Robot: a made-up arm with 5 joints.
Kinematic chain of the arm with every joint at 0, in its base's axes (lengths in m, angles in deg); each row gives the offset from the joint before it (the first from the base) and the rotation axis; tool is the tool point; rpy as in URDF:
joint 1: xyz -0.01 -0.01 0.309 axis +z
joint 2: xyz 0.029 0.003 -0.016 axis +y
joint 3: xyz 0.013 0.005 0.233 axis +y
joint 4: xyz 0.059 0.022 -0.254 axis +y
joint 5: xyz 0.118 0 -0.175 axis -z
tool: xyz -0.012 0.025 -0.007 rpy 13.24 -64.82 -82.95
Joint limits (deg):
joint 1: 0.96..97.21
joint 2: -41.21..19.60
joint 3: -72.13..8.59
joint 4: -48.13..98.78
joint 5: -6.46..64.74
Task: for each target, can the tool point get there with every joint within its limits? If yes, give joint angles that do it. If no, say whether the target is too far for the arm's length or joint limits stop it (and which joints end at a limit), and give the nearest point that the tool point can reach.
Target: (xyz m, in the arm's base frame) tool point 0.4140 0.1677 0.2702
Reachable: yes | joints 15.52 12.30 -34.50 -25.60 25.69
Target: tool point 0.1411 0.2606 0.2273
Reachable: yes | joints 50.34 -34.66 -15.99 37.82 43.51
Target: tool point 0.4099 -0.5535 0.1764
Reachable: no: joint limits stop it (at a limit: joint 1, joint 2, joint 3, joint 5) | nearest point -0.0393 -0.1888 0.2284 | short by 0.581 m
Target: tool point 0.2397 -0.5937 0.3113
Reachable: no: joint limits stop it (at a limit: joint 1, joint 2, joint 3, joint 4, joint 5) | nearest point -0.0391 -0.1906 0.2576 | short by 0.493 m
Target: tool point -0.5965 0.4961 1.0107
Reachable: no: too far | nearest point -0.1120 0.3532 0.7448 | short by 0.571 m
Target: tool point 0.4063 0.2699 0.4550
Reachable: yes | joints 27.35 -3.94 -59.33 9.71 34.35
